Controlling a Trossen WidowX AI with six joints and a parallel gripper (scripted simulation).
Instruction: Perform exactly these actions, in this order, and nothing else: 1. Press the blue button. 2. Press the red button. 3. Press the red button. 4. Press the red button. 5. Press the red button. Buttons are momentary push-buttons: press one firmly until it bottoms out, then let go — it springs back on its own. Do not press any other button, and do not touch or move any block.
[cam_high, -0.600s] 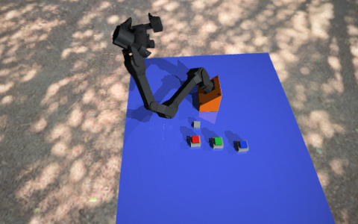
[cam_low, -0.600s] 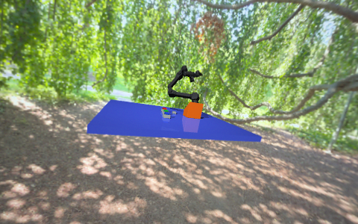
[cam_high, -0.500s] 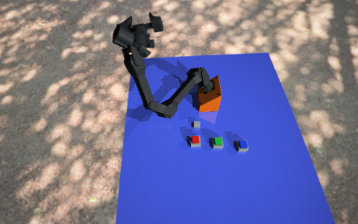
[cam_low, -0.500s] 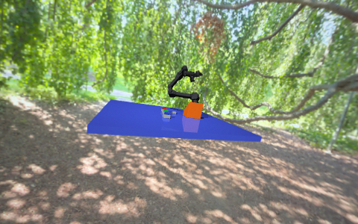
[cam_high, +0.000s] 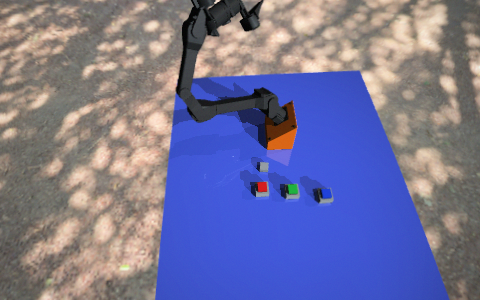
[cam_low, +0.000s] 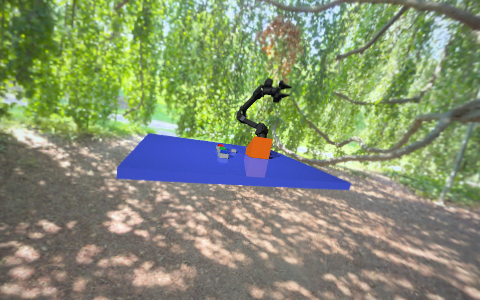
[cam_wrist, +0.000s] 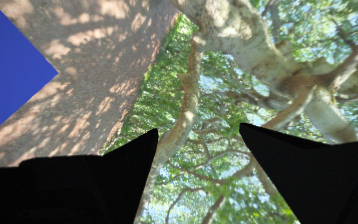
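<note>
The blue button is 490 mm ahead of my gripper tip, 470 mm below it and 230 mm to the left of it. Also, from my gripper tip: red button: 470 mm below, 460 mm ahead, 10 mm to the left; small grey block: 490 mm below, 360 mm ahead, 20 mm to the left; green button: 470 mm below, 470 mm ahead, 120 mm to the left.
</note>
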